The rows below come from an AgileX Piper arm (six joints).
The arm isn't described. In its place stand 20 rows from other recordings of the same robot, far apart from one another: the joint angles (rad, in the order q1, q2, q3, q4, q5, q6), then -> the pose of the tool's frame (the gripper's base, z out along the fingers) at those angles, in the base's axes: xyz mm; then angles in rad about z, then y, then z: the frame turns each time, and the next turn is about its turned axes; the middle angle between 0 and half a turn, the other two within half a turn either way.
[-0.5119, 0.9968, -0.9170, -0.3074, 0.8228, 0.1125] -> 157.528, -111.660, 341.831, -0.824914, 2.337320, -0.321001
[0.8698, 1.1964, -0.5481, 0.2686, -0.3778, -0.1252] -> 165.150, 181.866, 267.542, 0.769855, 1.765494, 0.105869
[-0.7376, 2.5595, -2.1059, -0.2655, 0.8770, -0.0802] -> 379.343, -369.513, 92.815, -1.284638, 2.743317, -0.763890
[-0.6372, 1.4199, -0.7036, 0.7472, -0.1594, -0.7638] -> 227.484, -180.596, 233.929, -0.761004, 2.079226, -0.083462
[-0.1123, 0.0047, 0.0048, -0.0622, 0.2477, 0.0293] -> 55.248, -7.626, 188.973, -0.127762, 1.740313, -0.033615
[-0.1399, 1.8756, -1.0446, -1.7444, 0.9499, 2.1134] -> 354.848, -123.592, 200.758, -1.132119, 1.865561, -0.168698
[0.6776, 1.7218, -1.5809, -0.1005, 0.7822, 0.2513] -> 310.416, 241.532, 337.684, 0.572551, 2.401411, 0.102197
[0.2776, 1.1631, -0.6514, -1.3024, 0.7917, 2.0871] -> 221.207, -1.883, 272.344, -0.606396, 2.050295, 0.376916
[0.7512, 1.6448, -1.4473, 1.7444, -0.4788, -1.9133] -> 313.601, 236.352, 379.935, 0.272020, 1.748522, -0.239027
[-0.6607, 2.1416, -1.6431, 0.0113, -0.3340, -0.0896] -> 405.971, -315.958, 252.640, -0.664415, 1.648112, -0.079211
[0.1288, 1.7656, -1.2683, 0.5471, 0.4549, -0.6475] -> 386.705, 71.058, 248.866, 0.455654, 2.349389, 0.086904
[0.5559, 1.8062, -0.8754, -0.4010, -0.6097, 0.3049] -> 305.226, 213.568, 192.062, 0.789627, 1.835857, 0.032670
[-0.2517, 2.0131, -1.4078, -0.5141, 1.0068, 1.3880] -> 371.782, -134.654, 174.350, -1.586399, 2.699923, -0.215901
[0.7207, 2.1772, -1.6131, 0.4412, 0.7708, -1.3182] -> 325.663, 322.066, 156.576, 1.427856, 2.665915, -0.341873
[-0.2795, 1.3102, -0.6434, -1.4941, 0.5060, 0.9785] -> 229.257, -111.552, 240.457, -0.876136, 2.106130, -0.838204
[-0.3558, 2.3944, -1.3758, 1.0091, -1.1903, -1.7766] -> 403.429, -226.208, 98.223, -1.259830, 1.573720, -1.247180
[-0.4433, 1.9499, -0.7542, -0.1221, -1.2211, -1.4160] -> 331.254, -145.759, 166.377, -0.327930, 1.461332, -1.470677
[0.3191, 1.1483, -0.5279, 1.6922, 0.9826, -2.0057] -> 161.282, 132.431, 270.114, 1.320131, 1.767321, 0.077383
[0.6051, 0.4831, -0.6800, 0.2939, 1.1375, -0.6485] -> 36.744, 54.504, 314.597, 0.991338, 2.369083, -0.238701
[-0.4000, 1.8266, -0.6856, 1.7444, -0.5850, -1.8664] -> 240.298, -155.333, 109.087, -1.426565, 2.452615, -0.994143
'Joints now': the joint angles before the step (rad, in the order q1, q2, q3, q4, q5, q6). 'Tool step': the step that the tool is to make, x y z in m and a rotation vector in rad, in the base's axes. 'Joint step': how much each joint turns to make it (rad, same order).
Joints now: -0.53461 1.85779 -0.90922 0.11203 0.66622 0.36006
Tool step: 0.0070 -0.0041 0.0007 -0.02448 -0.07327 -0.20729
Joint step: 0.00095 0.00002 0.00012 0.00987 -0.08982 0.19515
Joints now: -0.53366 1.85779 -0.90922 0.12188 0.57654 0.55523
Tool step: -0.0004 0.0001 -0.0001 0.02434 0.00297 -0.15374
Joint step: -0.00001 0.00018 -0.00010 -0.00314 0.00451 0.15822
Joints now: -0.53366 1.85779 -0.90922 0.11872 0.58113 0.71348
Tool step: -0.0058 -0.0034 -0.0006 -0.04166 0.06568 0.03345
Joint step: 0.00013 0.00016 -0.00009 -0.11873 0.03340 0.05844
